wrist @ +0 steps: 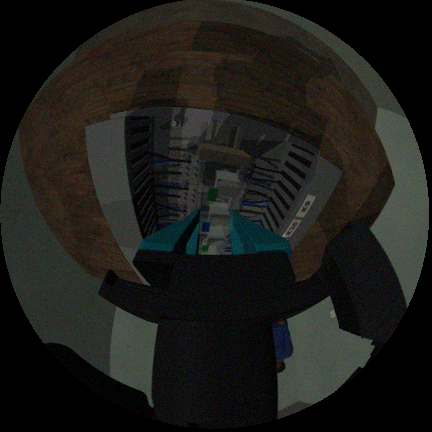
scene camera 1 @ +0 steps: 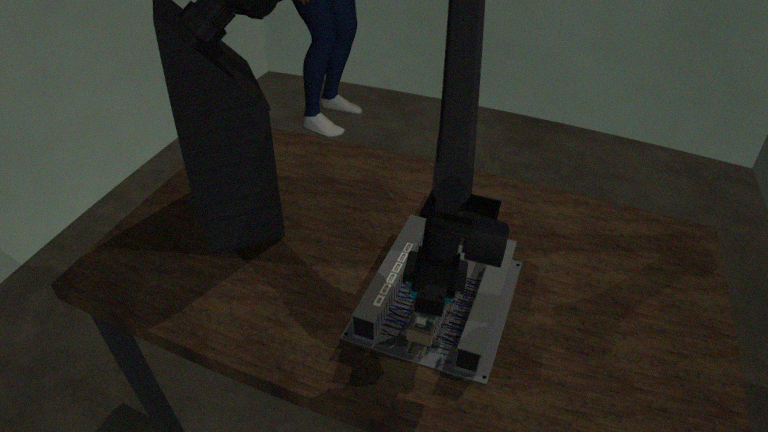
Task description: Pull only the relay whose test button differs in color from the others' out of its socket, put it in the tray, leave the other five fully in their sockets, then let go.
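Where they show: gripper, fingertip midpoint: (wrist: 214, 213); arm's base, origin of the base link: (scene camera 1: 191, 36).
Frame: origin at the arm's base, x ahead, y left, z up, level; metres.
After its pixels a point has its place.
The panel (scene camera 1: 494, 300) {x 0.602, y 0.067, z -0.387 m} (wrist: 107, 175) {x 0.604, y -0.016, z -0.387 m} lies on the table and holds a row of relays in sockets between two grey wire ducts. In the wrist view, the relay with a blue button (wrist: 218, 229) {x 0.494, y 0.022, z -0.398 m} stands in the row; a relay with a green button (wrist: 213, 194) {x 0.518, y -0.026, z -0.380 m} is farther out, and another green button (wrist: 205, 248) {x 0.505, y 0.032, z -0.379 m} shows nearer. My gripper (scene camera 1: 430, 299) {x 0.504, y 0.008, z -0.406 m} (wrist: 214, 213) {x 0.504, y 0.008, z -0.406 m} points down over the row. Its teal fingers stand close against both sides of the blue-button relay, which looks still seated. The remaining relays are hidden. A black open box (scene camera 1: 489, 206) {x 0.466, y 0.379, z -0.435 m}, apparently the tray, is partly hidden behind my wrist.
Wire ducts with white labels (scene camera 1: 391, 277) {x 0.417, y 0.018, z -0.387 m} (wrist: 306, 205) {x 0.428, y -0.043, z -0.387 m} rise on both sides of the row. A tan block (scene camera 1: 420, 335) {x 0.518, y -0.050, z -0.416 m} (wrist: 225, 154) {x 0.515, y -0.048, z -0.409 m} stands at the row's near end. A tall dark arm part (scene camera 1: 230, 145) {x 0.079, y -0.014, z -0.198 m} stands over the table's left. A person (scene camera 1: 330, 53) stands behind the table.
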